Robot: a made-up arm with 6 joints.
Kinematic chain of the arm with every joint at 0, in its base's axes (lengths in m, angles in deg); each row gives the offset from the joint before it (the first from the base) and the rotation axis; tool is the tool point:
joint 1: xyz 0 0 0.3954 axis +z
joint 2: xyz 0.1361 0 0 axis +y
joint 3: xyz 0 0 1.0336 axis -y
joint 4: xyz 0 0 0.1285 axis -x
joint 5: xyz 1.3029 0 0 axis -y
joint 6: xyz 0.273 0 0 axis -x
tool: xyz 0 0 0
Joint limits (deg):
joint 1: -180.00..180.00
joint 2: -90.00..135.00
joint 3: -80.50..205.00
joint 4: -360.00..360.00
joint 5: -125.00..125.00
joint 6: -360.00..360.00
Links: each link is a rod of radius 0.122 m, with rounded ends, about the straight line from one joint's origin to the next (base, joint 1, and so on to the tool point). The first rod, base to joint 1, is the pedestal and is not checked.
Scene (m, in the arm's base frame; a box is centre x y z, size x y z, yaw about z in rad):
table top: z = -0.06
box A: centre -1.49 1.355 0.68 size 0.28 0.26 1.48 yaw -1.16
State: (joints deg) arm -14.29 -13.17 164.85 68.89 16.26 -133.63
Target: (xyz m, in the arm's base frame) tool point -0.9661 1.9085 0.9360
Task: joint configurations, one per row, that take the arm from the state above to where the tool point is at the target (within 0.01 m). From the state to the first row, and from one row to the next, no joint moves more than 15 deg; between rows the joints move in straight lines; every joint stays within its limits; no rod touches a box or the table.
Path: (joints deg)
1: -27.41 -12.78 169.36 69.89 13.47 -130.38
2: -40.52 -12.40 173.87 70.89 10.68 -127.14
3: -53.64 -12.01 178.38 71.89 7.88 -123.89
4: -66.76 -11.62 182.89 72.89 5.09 -120.65
5: -79.87 -11.24 187.40 73.89 2.30 -117.40
6: -75.23 -19.36 175.11 72.95 5.61 -121.46
7: -70.59 -27.47 162.82 72.00 8.92 -125.52
8: -65.95 -35.59 150.53 71.06 12.23 -129.57
9: -61.31 -43.71 138.23 70.12 15.54 -133.63

